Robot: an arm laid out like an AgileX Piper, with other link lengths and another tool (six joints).
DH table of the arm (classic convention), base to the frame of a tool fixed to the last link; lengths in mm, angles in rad. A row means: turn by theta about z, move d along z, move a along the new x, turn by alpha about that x. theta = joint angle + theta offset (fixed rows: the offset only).
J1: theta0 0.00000; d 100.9; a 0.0; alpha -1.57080
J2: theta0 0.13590; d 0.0; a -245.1; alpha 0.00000
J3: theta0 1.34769; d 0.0; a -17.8; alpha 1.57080
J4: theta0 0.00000; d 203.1; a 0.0; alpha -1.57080
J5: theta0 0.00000; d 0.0; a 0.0; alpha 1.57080
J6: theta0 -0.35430; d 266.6; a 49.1; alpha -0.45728
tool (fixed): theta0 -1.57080; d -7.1; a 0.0; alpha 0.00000
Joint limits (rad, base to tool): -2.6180..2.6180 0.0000..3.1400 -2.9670..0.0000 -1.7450..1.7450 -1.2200..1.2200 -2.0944..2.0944
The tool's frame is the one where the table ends.
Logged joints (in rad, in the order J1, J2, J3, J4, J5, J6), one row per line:
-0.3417 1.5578 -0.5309 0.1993 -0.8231 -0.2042
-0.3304 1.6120 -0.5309 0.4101 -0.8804 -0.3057
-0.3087 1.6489 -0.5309 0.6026 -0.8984 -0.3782
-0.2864 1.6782 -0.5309 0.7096 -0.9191 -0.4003
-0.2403 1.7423 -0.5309 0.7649 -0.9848 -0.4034
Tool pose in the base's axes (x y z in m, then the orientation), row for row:
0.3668 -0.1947 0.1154 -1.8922 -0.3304 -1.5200
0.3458 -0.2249 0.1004 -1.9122 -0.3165 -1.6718
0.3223 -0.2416 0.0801 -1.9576 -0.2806 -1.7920
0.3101 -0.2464 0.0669 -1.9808 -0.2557 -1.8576
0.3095 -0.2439 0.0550 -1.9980 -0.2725 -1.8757
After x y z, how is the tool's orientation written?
As angles about the fixed x, y, z axes (roll, pitch, yaw), in radians.
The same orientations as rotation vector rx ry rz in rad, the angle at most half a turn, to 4 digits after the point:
-1.6932 1.2616 -1.2947
-1.6259 1.4368 -1.3600
-1.5598 1.6103 -1.3688
-1.5123 1.7032 -1.3667
-1.5229 1.7330 -1.3787

